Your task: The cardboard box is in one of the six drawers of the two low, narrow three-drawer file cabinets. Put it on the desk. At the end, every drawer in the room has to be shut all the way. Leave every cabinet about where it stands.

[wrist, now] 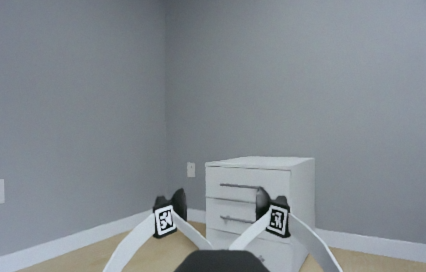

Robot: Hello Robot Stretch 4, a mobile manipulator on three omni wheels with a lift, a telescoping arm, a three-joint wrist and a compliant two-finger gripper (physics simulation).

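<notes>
A low, narrow white file cabinet [303, 200] with three drawers stands right of the middle in the wrist view, near the corner of the room. Its top drawer [215, 176] and middle drawer [215, 207] look shut, with grey bar handles. The bottom drawer is partly hidden behind my gripper. My gripper [221, 205] is open, its two dark fingertips wide apart with no object between them. It is in front of the cabinet, apart from it. The cardboard box, the desk and the second file cabinet do not show in this view.
Grey walls [90, 100] [300, 80] meet in a corner behind the cabinet, with white baseboards [120, 226] along the wooden floor [125, 250]. A white outlet plate [191, 169] is on the wall left of the cabinet, and part of another plate [1, 191] shows at the left edge.
</notes>
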